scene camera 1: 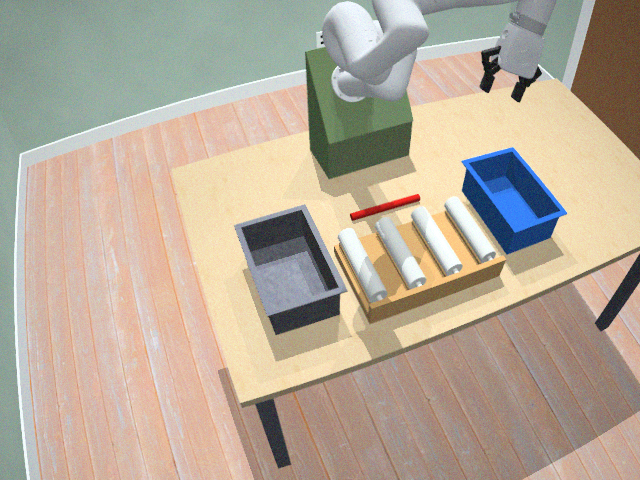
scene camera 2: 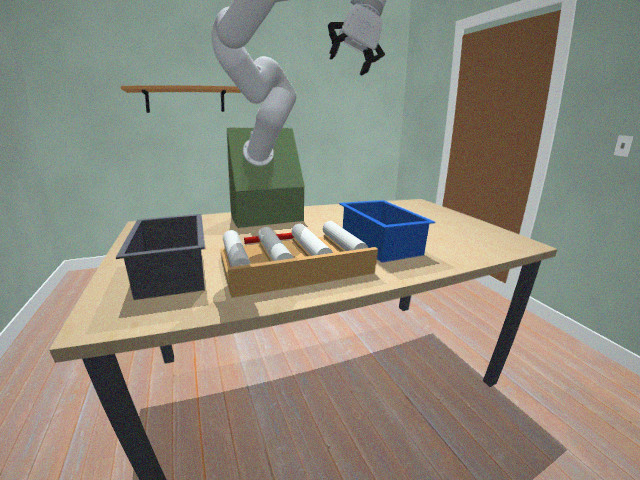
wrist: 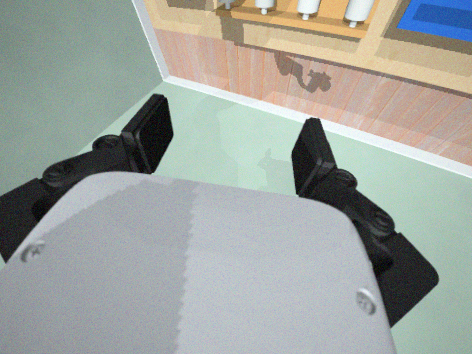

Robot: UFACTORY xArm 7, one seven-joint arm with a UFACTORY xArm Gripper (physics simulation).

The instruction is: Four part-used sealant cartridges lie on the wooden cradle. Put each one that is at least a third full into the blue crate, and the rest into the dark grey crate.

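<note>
Four white cartridges lie side by side on the wooden cradle (scene camera 1: pixel 439 289) (scene camera 2: pixel 305 273) (wrist: pixel 330 29): the leftmost cartridge (scene camera 1: pixel 361 264) (scene camera 2: pixel 236 249), the second cartridge (scene camera 1: pixel 400 252) (scene camera 2: pixel 275 243), the third cartridge (scene camera 1: pixel 436 240) (scene camera 2: pixel 311 240) and the rightmost cartridge (scene camera 1: pixel 470 228) (scene camera 2: pixel 344 236). Their fill does not show. The blue crate (scene camera 1: pixel 532 235) (scene camera 2: pixel 403 242) stands right of the cradle, the dark grey crate (scene camera 1: pixel 305 312) (scene camera 2: pixel 165 276) left of it. Both look empty in scene view 1. My gripper (scene camera 1: pixel 501 93) (scene camera 2: pixel 348 64) (wrist: pixel 234 125) is open and empty, high above the table's back right part.
A red rod (scene camera 1: pixel 385 207) (scene camera 2: pixel 251 239) lies behind the cradle. The arm's green pedestal (scene camera 1: pixel 369 149) (scene camera 2: pixel 266 206) stands at the back of the table (scene camera 1: pixel 232 180). A wall shelf (scene camera 2: pixel 180 88) is at the back left, and a brown door (scene camera 2: pixel 506 129) is at the right.
</note>
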